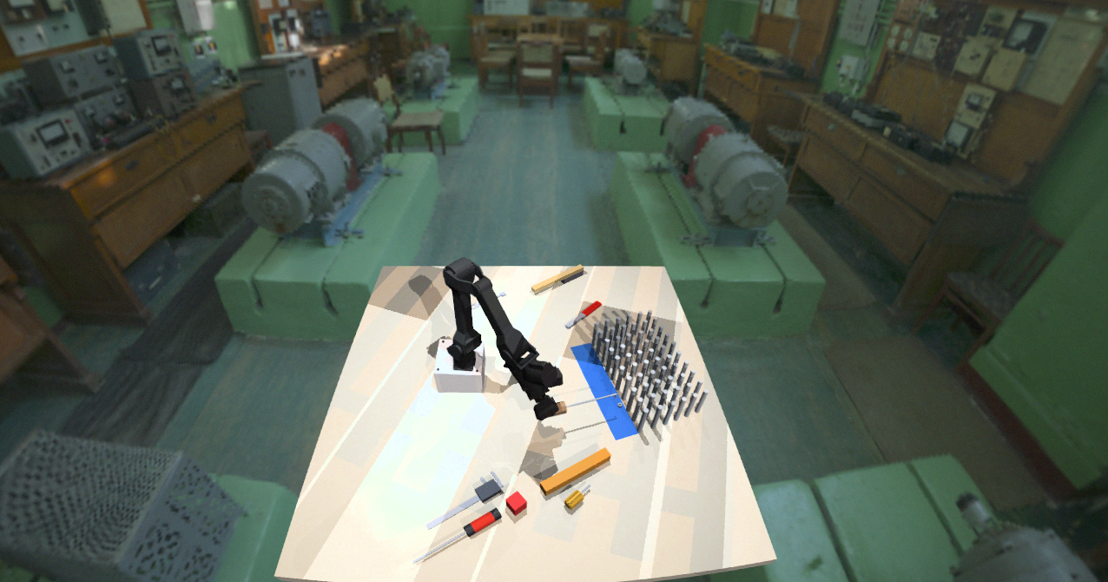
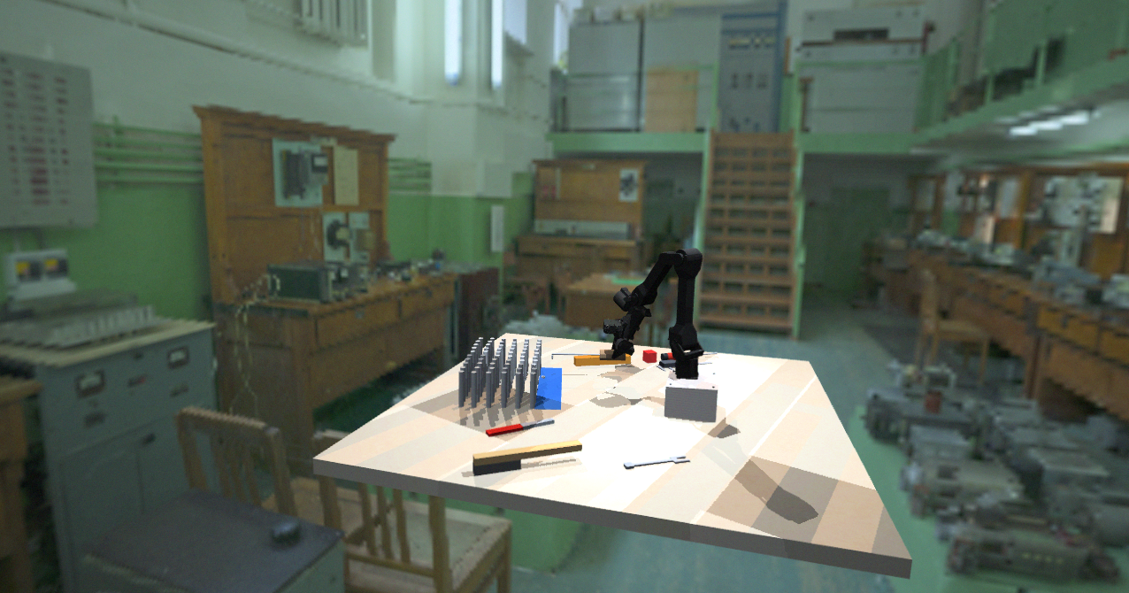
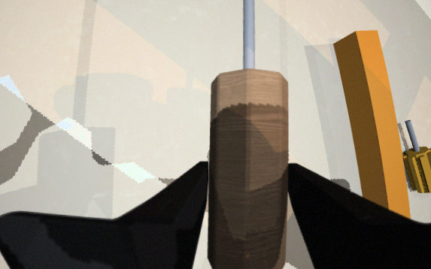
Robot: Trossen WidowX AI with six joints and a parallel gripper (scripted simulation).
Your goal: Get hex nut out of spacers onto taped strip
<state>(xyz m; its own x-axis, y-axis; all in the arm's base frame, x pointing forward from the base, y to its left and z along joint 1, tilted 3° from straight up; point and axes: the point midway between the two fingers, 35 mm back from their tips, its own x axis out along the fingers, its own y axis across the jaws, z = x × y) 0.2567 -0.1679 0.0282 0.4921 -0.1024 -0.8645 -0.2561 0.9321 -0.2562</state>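
My gripper tip is now 59 cm to the right of the grey wrench, 23 cm past it and 8 cm above it. Also, from my gripper tip: yellow-handled scraper (24 cm to the right, 7 cm below, 7 cm ahead); then blue taped strip (18 cm ahead, 15 cm to the left, 9 cm below); then orange bar (16 cm to the right, 7 cm below, 7 cm ahead).
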